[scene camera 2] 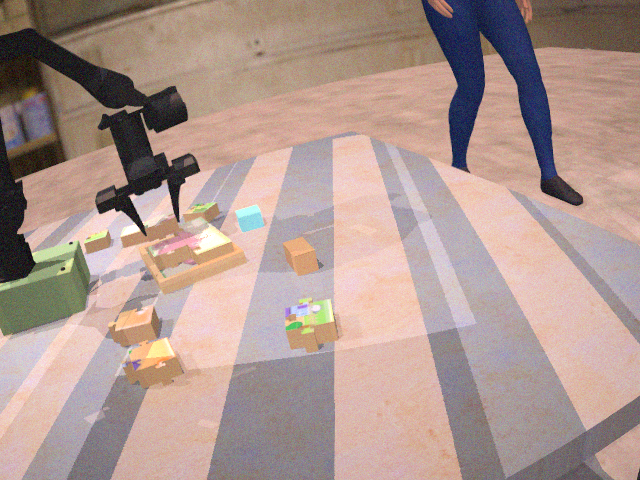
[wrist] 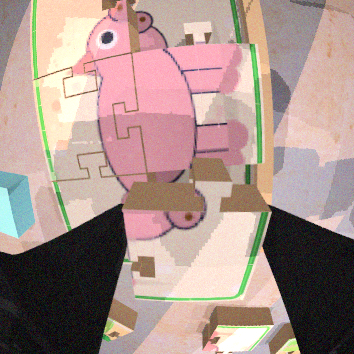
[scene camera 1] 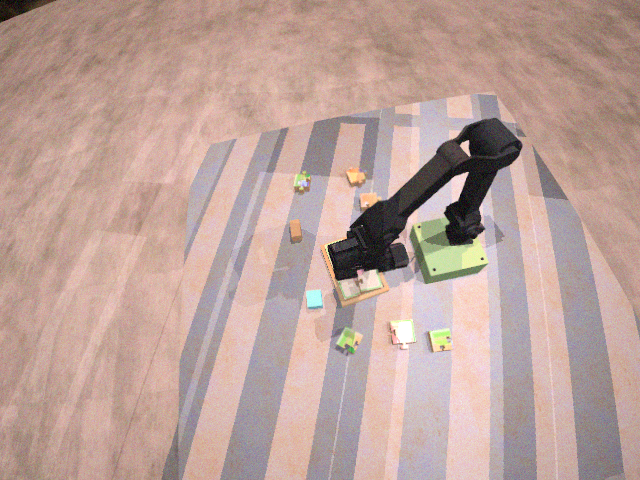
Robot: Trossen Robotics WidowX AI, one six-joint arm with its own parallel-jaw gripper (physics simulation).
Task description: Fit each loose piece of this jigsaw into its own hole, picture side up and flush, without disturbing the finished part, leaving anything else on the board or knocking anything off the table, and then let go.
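My gripper (scene camera 2: 162, 228) (wrist: 194, 214) is shut on a white corner piece (wrist: 215, 260) with a pink pig part and green border. The piece is picture side up, held above the board's near end; its brown side faces the finished part. The board (scene camera 1: 364, 298) (scene camera 2: 206, 271) (wrist: 265, 182) bears the joined pig picture (wrist: 160, 110). A bare hole (wrist: 175, 22) shows beside the pig's head. The hole under the held piece is mostly hidden. A loose white and pink piece (scene camera 1: 403, 331) (scene camera 2: 135, 235) (wrist: 240, 337) lies picture side up off the board. In scene camera 1 the arm hides the fingertips.
Green pieces (scene camera 1: 349, 339) (scene camera 1: 440, 339), a green-purple piece (scene camera 1: 302, 181) (scene camera 2: 310, 322) and orange pieces (scene camera 1: 355, 176) (scene camera 1: 369, 200) lie around the board. A cyan block (scene camera 1: 314, 298) (scene camera 2: 249, 218) (wrist: 15, 205) and an orange block (scene camera 1: 295, 230) (scene camera 2: 300, 255) stand near it. The arm's green base (scene camera 1: 449, 260) is close.
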